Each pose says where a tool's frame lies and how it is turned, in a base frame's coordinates. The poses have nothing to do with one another.
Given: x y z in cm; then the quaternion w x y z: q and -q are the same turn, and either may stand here.
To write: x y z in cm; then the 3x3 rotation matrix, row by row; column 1 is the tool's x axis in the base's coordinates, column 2 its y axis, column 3 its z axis. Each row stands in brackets. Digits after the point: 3 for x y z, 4 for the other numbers.
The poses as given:
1: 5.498, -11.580, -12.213, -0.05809, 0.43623, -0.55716, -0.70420
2: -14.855, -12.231, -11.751, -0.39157, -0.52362, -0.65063, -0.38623
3: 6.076, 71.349, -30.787, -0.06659, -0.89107, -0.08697, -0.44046
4: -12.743, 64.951, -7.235, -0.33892, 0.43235, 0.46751, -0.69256
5: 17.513, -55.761, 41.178, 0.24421, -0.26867, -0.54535, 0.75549
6: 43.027, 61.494, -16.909, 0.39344, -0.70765, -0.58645, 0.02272
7: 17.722, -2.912, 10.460, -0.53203, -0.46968, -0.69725, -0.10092
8: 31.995, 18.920, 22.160, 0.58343, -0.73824, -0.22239, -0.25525
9: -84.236, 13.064, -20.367, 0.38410, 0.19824, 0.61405, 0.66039
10: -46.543, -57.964, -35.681, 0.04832, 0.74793, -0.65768, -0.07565
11: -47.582, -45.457, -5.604, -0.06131, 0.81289, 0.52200, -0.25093
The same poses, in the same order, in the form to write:
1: [5.498, -11.580, -12.213], [[-0.6127, -0.5679, -0.5497], [-0.4043, -0.3724, 0.8354], [-0.6791, 0.7340, -0.0015]]
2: [-14.855, -12.231, -11.751], [[-0.1450, 0.3789, 0.9140], [0.9838, 0.1533, 0.0925], [-0.1051, 0.9127, -0.3950]]
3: [6.076, 71.349, -30.787], [[0.5969, 0.0963, 0.7965], [0.2137, -0.9760, -0.0421], [0.7734, 0.1953, -0.6031]]
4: [-12.743, 64.951, -7.235], [[-0.3964, -0.0652, -0.9158], [0.8737, -0.3331, -0.3545], [-0.2820, -0.9406, 0.1890]]
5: [17.513, -55.761, 41.178], [[-0.7364, -0.0760, -0.6723], [0.6620, -0.2859, -0.6928], [-0.1396, -0.9552, 0.2608]]
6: [43.027, 61.494, -16.909], [[0.3111, 0.8121, -0.4936], [0.8479, -0.0026, 0.5302], [0.4293, -0.5835, -0.6894]]
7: [17.722, -2.912, 10.460], [[0.0073, 0.5476, 0.8367], [0.7624, 0.5384, -0.3590], [-0.6471, 0.6405, -0.4135]]
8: [31.995, 18.920, 22.160], [[0.7708, 0.6262, 0.1174], [0.0305, -0.2203, 0.9750], [0.6364, -0.7479, -0.1889]]
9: [-84.236, 13.064, -20.367], [[-0.6263, -0.2639, 0.7335], [0.7508, 0.0492, 0.6587], [-0.2099, 0.9633, 0.1673]]
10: [-46.543, -57.964, -35.681], [[0.1235, -0.9765, -0.1767], [-0.9911, -0.1302, 0.0272], [-0.0496, 0.1718, -0.9839]]
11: [-47.582, -45.457, -5.604], [[0.3291, 0.8179, -0.4720], [0.8794, -0.4475, -0.1623], [-0.3439, -0.3616, -0.8666]]
